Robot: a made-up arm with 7 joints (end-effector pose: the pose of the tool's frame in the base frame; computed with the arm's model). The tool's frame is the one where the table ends.
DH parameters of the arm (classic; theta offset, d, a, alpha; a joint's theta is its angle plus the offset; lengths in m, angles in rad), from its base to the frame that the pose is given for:
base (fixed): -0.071 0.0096 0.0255 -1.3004
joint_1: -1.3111 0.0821 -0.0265 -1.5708
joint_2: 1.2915 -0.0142 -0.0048 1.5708
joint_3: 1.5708 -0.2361 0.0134 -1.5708
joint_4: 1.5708 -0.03 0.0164 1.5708
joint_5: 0 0.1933 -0.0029 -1.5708
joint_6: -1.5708 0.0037 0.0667 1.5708
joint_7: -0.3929 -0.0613 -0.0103 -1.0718
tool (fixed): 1.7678 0.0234 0 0
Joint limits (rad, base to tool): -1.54..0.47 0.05..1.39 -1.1..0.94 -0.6..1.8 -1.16..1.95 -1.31..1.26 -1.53..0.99
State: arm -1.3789 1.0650 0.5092 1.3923 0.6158 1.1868 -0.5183
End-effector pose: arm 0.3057 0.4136 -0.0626 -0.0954 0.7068 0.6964 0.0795
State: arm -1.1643 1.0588 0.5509 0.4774 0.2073 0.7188 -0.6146
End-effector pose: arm 0.3328 0.4283 0.0678 -0.2002 0.3363 0.7292 0.5613
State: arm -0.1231 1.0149 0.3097 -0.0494 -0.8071 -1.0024 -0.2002
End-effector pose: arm 0.2843 0.3298 -0.0630 -0.3319 -0.0485 0.3437 0.8771
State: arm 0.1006 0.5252 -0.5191 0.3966 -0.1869 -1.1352 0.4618
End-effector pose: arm 0.1007 0.1462 -0.3888 -0.2764 0.3663 0.5042 0.7316
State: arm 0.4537 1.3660 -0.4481 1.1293 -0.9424 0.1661 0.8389
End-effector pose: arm -0.1371 0.5247 -0.1011 -0.3391 -0.0033 -0.9294 0.1456
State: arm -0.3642 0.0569 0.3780 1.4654 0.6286 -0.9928 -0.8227
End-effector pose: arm 0.1563 0.0926 -0.4954 0.1627 0.6297 0.1598 0.7426
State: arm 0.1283 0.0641 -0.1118 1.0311 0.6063 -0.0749 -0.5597
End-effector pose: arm -0.0562 0.1228 -0.4869 0.4379 0.7636 0.2622 0.3956
